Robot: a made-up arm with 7 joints. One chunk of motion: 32 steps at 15 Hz.
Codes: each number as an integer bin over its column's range. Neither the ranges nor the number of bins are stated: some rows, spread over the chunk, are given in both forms.
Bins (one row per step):
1: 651 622 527 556 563 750 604
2: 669 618 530 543 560 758 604
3: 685 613 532 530 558 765 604
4: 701 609 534 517 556 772 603
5: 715 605 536 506 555 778 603
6: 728 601 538 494 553 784 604
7: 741 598 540 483 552 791 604
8: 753 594 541 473 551 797 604
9: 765 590 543 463 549 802 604
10: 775 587 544 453 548 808 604
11: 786 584 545 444 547 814 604
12: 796 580 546 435 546 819 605
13: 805 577 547 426 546 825 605
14: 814 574 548 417 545 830 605
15: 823 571 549 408 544 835 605
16: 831 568 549 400 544 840 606
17: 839 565 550 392 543 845 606
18: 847 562 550 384 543 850 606
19: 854 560 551 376 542 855 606
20: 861 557 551 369 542 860 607
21: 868 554 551 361 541 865 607
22: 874 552 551 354 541 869 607
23: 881 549 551 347 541 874 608
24: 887 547 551 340 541 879 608
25: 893 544 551 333 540 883 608
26: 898 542 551 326 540 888 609
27: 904 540 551 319 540 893 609
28: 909 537 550 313 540 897 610
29: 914 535 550 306 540 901 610
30: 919 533 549 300 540 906 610
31: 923 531 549 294 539 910 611
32: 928 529 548 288 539 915 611
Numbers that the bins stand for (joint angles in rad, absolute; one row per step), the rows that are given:
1: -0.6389 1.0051 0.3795 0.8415 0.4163 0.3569 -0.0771
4: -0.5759 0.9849 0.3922 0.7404 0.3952 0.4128 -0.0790
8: -0.5103 0.9616 0.4048 0.6263 0.3802 0.4764 -0.0771
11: -0.4686 0.9461 0.4120 0.5511 0.3681 0.5196 -0.0771
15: -0.4220 0.9259 0.4192 0.4578 0.3591 0.5730 -0.0751
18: -0.3917 0.9120 0.4210 0.3956 0.3561 0.6112 -0.0732
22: -0.3577 0.8965 0.4228 0.3178 0.3500 0.6595 -0.0712
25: -0.3337 0.8840 0.4228 0.2633 0.3470 0.6951 -0.0693
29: -0.3072 0.8701 0.4210 0.1933 0.3470 0.7408 -0.0654
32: -0.2895 0.8608 0.4174 0.1467 0.3440 0.7764 -0.0635
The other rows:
2: -0.6162 0.9989 0.3850 0.8078 0.4073 0.3772 -0.0771
3: -0.5960 0.9911 0.3886 0.7741 0.4013 0.3950 -0.0771
5: -0.5582 0.9787 0.3958 0.7119 0.3922 0.4281 -0.0790
6: -0.5418 0.9725 0.3994 0.6807 0.3862 0.4434 -0.0771
7: -0.5254 0.9678 0.4030 0.6522 0.3832 0.4612 -0.0771
9: -0.4951 0.9554 0.4084 0.6004 0.3741 0.4891 -0.0771
10: -0.4825 0.9508 0.4102 0.5744 0.3711 0.5044 -0.0771
12: -0.4560 0.9399 0.4138 0.5278 0.3651 0.5323 -0.0751
13: -0.4447 0.9352 0.4156 0.5044 0.3651 0.5476 -0.0751
14: -0.4333 0.9306 0.4174 0.4811 0.3621 0.5603 -0.0751
16: -0.4119 0.9213 0.4192 0.4370 0.3591 0.5857 -0.0732
17: -0.4018 0.9166 0.4210 0.4163 0.3561 0.5984 -0.0732
19: -0.3829 0.9089 0.4228 0.3748 0.3531 0.6239 -0.0732
20: -0.3741 0.9042 0.4228 0.3567 0.3531 0.6366 -0.0712
21: -0.3652 0.8996 0.4228 0.3359 0.3500 0.6493 -0.0712
23: -0.3488 0.8918 0.4228 0.2996 0.3500 0.6722 -0.0693
24: -0.3413 0.8887 0.4228 0.2815 0.3500 0.6849 -0.0693
26: -0.3274 0.8809 0.4228 0.2452 0.3470 0.7078 -0.0674
27: -0.3198 0.8778 0.4228 0.2270 0.3470 0.7205 -0.0674
28: -0.3135 0.8732 0.4210 0.2115 0.3470 0.7307 -0.0654
30: -0.3009 0.8670 0.4192 0.1778 0.3470 0.7535 -0.0654
31: -0.2959 0.8639 0.4192 0.1622 0.3440 0.7637 -0.0635

